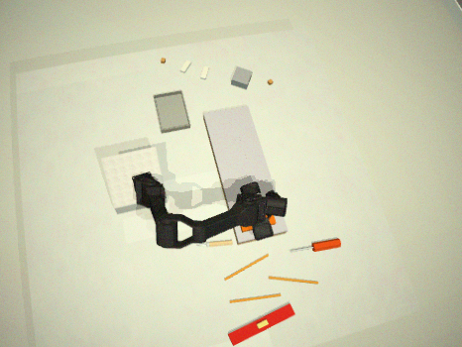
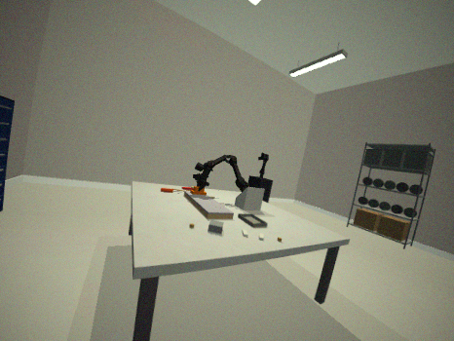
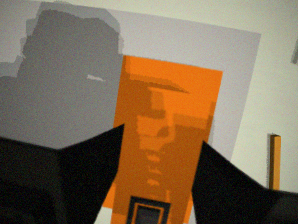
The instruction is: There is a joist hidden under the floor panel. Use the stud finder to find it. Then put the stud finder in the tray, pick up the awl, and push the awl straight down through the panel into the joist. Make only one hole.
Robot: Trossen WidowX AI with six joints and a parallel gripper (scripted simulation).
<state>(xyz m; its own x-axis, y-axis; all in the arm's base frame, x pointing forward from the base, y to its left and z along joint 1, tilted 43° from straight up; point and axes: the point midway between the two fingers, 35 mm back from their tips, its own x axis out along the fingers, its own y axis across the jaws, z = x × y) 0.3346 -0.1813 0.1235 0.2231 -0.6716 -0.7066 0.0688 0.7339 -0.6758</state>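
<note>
My gripper tip is now 4 cm past the small light and 3 cm below it. Also, from my gripper tip: awl 18 cm behind, 3 cm to the right, 6 cm below; then red level 11 cm behind, 34 cm to the right, 5 cm below; then orange stud finder 2 cm behind, 2 cm above.
</note>
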